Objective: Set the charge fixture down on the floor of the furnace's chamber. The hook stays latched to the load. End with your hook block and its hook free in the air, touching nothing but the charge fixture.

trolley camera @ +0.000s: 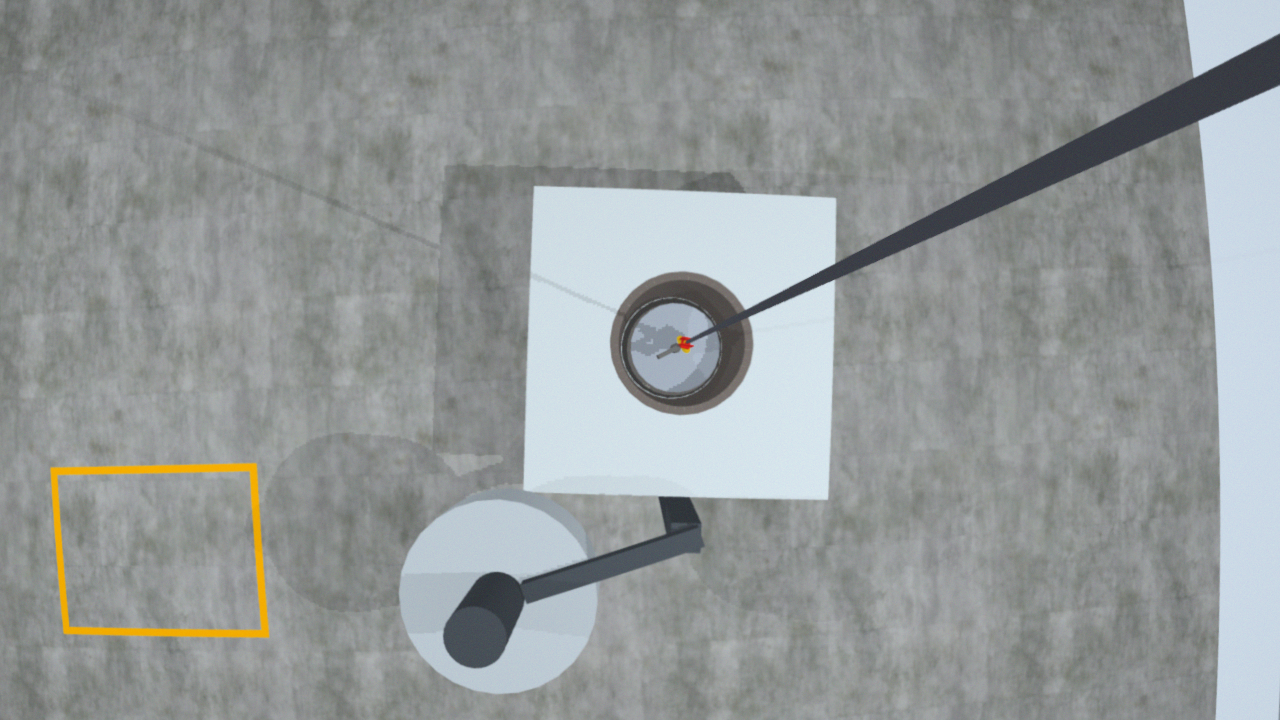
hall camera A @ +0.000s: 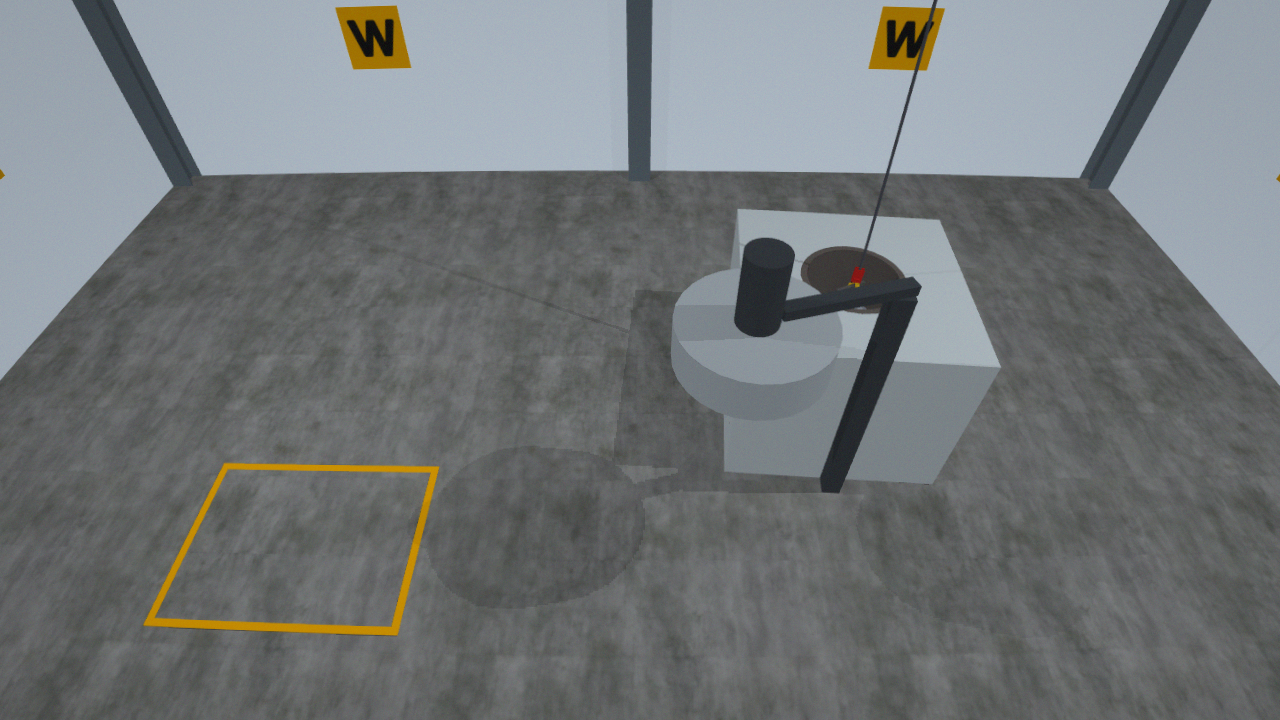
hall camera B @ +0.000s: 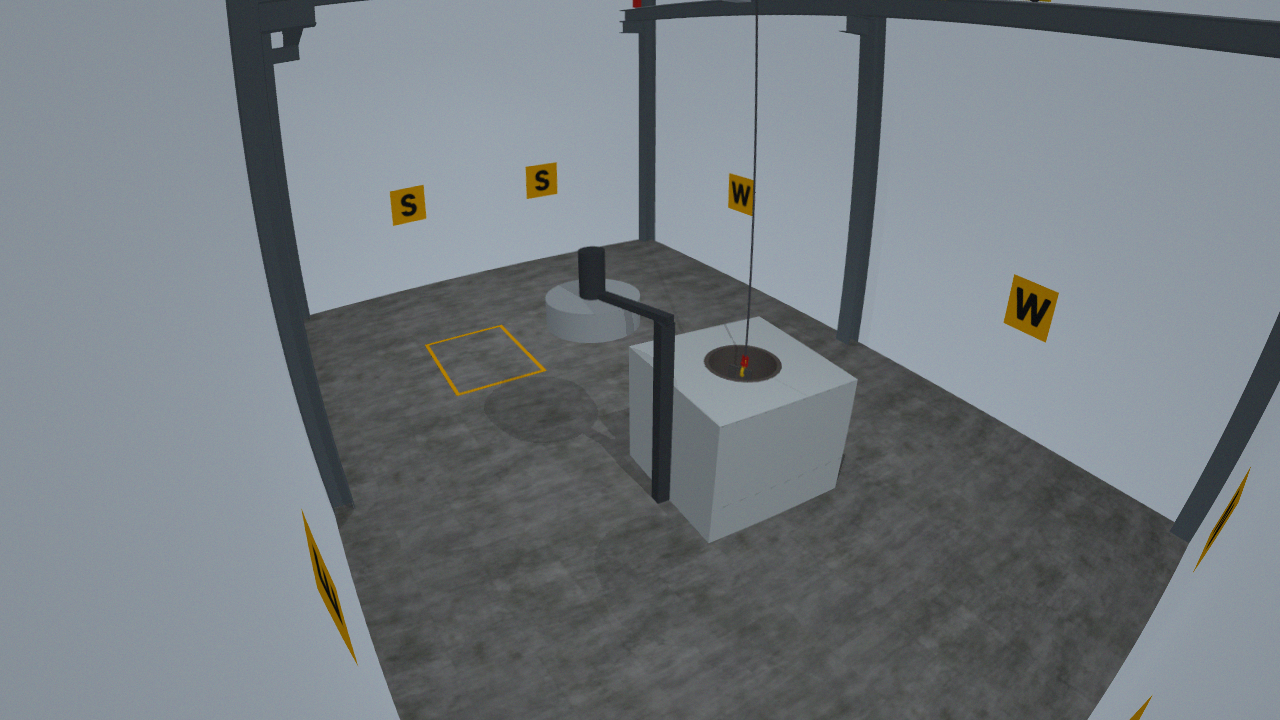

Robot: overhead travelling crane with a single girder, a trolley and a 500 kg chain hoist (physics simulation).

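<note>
The furnace (hall camera A: 895,429) (hall camera B: 778,456) (trolley camera: 787,447) is a pale box with a round chamber opening in its top. In the trolley view the charge fixture (trolley camera: 660,379), a round light-grey disc with a dark rim and a thin central stem, sits upright down inside the chamber, nearer its left wall. My hook (hall camera A: 854,283) (hall camera B: 742,371) (trolley camera: 683,342), yellow under a red block, is at the fixture's stem, slightly right of the disc's middle and apart from the chamber wall. It appears latched to the fixture; the latch is too small to make out. The fixture's underside is hidden.
The round furnace lid (hall camera A: 760,385) (hall camera B: 590,326) (trolley camera: 537,649) hangs swung aside on a dark arm and post (hall camera A: 863,402) (hall camera B: 662,411) beside the furnace. A yellow square outline (hall camera A: 331,467) (hall camera B: 501,382) (trolley camera: 153,467) is marked on the floor beyond the lid.
</note>
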